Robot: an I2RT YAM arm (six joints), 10 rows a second.
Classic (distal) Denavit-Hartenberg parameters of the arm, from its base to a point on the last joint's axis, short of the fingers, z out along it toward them. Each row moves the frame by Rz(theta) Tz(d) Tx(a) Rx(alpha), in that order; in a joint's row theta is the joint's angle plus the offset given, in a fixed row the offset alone. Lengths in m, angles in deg.
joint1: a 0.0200  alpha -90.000  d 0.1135  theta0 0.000
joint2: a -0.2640  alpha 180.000  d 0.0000  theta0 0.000
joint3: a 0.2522  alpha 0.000  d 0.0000  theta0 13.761
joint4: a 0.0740  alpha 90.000  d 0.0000  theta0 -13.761
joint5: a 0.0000  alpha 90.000  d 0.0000  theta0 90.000
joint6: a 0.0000  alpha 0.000  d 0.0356  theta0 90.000
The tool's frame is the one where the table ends.
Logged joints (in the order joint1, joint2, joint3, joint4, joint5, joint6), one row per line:
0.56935 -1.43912 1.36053 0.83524 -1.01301 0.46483
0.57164 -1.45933 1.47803 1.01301 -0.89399 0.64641
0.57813 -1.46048 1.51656 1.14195 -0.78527 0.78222
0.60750 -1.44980 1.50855 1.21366 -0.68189 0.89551
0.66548 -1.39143 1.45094 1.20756 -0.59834 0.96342
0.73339 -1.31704 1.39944 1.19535 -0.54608 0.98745
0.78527 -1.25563 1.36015 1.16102 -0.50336 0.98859
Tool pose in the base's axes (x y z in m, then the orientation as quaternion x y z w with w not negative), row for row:
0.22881 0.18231 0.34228 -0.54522 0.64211 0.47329 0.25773
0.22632 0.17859 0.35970 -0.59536 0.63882 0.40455 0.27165
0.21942 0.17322 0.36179 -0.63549 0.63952 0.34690 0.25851
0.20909 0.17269 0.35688 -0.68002 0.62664 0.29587 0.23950
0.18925 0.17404 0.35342 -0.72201 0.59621 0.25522 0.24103
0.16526 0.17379 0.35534 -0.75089 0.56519 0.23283 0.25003
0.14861 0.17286 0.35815 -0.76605 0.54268 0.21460 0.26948
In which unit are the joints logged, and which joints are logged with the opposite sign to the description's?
The joints are logged in radians. Opposite sign: joint2, joint4, joint6.
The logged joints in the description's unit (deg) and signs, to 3 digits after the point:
32.621 82.456 77.953 -47.856 -58.041 -26.633
32.753 83.613 84.685 -58.041 -51.222 -37.037
33.124 83.679 86.892 -65.429 -44.993 -44.818
34.807 83.067 86.434 -69.538 -39.069 -51.309
38.129 79.723 83.133 -69.188 -34.282 -55.200
42.020 75.461 80.182 -68.489 -31.288 -56.577
44.993 71.942 77.931 -66.522 -28.840 -56.642

